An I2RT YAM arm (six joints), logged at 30 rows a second.
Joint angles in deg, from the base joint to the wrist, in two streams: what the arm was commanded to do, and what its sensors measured. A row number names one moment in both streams.
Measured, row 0: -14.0, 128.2, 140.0, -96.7, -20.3, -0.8
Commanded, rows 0 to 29: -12.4, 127.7, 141.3, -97.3, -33.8, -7.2; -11.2, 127.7, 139.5, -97.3, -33.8, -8.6; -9.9, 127.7, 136.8, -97.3, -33.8, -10.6; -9.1, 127.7, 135.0, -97.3, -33.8, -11.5; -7.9, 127.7, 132.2, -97.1, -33.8, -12.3; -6.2, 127.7, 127.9, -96.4, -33.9, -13.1; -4.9, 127.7, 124.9, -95.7, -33.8, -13.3; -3.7, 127.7, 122.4, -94.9, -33.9, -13.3; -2.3, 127.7, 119.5, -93.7, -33.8, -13.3; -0.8, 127.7, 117.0, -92.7, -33.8, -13.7; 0.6, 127.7, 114.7, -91.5, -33.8, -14.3; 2.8, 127.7, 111.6, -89.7, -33.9, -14.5; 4.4, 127.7, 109.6, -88.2, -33.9, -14.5; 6.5, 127.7, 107.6, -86.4, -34.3, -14.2; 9.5, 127.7, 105.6, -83.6, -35.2, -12.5; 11.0, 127.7, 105.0, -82.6, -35.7, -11.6; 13.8, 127.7, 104.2, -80.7, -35.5, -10.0; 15.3, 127.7, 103.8, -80.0, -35.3, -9.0; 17.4, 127.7, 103.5, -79.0, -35.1, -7.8; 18.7, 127.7, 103.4, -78.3, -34.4, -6.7; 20.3, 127.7, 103.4, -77.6, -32.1, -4.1; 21.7, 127.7, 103.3, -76.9, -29.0, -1.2; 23.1, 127.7, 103.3, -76.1, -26.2, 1.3; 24.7, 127.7, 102.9, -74.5, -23.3, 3.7; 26.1, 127.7, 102.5, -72.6, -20.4, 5.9; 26.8, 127.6, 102.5, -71.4, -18.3, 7.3; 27.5, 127.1, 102.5, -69.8, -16.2, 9.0; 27.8, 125.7, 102.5, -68.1, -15.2, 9.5; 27.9, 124.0, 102.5, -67.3, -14.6, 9.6; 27.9, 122.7, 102.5, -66.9, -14.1, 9.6
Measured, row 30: 27.7, 127.9, 102.9, -68.2, -20.3, 5.6
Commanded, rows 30 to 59: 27.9, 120.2, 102.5, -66.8, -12.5, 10.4; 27.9, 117.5, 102.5, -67.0, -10.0, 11.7; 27.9, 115.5, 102.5, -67.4, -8.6, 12.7; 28.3, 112.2, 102.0, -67.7, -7.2, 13.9; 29.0, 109.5, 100.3, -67.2, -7.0, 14.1; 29.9, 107.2, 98.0, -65.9, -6.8, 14.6; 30.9, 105.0, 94.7, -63.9, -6.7, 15.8; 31.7, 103.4, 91.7, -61.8, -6.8, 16.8; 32.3, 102.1, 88.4, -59.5, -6.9, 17.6; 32.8, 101.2, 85.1, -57.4, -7.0, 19.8; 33.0, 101.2, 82.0, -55.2, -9.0, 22.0; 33.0, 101.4, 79.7, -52.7, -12.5, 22.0; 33.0, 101.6, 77.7, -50.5, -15.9, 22.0; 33.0, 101.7, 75.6, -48.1, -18.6, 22.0; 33.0, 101.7, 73.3, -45.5, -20.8, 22.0; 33.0, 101.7, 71.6, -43.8, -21.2, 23.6; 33.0, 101.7, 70.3, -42.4, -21.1, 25.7; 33.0, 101.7, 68.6, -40.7, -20.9, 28.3; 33.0, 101.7, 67.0, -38.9, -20.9, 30.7; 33.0, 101.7, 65.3, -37.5, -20.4, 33.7; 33.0, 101.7, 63.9, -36.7, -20.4, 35.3; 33.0, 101.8, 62.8, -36.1, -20.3, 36.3; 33.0, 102.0, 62.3, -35.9, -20.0, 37.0; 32.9, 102.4, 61.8, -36.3, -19.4, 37.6; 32.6, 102.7, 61.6, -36.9, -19.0, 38.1; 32.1, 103.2, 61.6, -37.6, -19.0, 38.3; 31.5, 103.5, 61.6, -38.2, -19.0, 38.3; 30.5, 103.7, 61.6, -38.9, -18.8, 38.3; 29.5, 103.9, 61.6, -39.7, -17.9, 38.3; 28.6, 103.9, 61.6, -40.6, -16.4, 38.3
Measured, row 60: 31.3, 103.2, 62.2, -39.3, -19.4, 36.9
